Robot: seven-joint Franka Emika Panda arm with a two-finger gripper.
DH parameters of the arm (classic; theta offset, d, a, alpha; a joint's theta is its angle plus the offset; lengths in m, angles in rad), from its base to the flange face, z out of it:
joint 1: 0 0.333 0 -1.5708
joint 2: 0 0 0 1.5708
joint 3: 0 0.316 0.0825 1.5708
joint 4: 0 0 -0.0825 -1.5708
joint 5: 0 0.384 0 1.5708
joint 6: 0 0 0.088 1.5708
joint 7: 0 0.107 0 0
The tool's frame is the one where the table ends.
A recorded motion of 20 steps. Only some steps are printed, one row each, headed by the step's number.
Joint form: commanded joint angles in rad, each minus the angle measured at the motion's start. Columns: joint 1, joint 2, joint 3, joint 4, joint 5, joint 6, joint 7.
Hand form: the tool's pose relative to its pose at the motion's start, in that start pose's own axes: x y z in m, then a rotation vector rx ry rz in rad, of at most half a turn. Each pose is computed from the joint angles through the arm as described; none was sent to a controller.
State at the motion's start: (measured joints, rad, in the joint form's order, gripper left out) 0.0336 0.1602 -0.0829 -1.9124 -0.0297 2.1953 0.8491
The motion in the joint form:
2: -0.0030 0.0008 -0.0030 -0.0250 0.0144 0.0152 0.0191
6: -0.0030 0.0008 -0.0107 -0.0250 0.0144 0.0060 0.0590
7: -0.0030 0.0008 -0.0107 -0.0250 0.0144 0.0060 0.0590
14: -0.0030 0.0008 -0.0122 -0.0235 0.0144 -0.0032 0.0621
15: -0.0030 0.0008 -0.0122 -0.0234 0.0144 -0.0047 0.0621
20: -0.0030 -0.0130 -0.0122 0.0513 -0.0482 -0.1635 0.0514
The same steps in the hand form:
2: -0.0014 0.0056 0.0104 -0.0011 -0.0151 0.0330
6: 0.0012 0.0094 0.0113 -0.0099 -0.0195 0.0802
7: 0.0012 0.0094 0.0113 -0.0099 -0.0195 0.0802
14: 0.0015 0.0105 0.0114 -0.0161 -0.0242 0.0848
15: 0.0014 0.0106 0.0115 -0.0172 -0.0251 0.0848
20: 0.0059 0.0126 -0.0172 -0.1056 -0.0297 0.0445

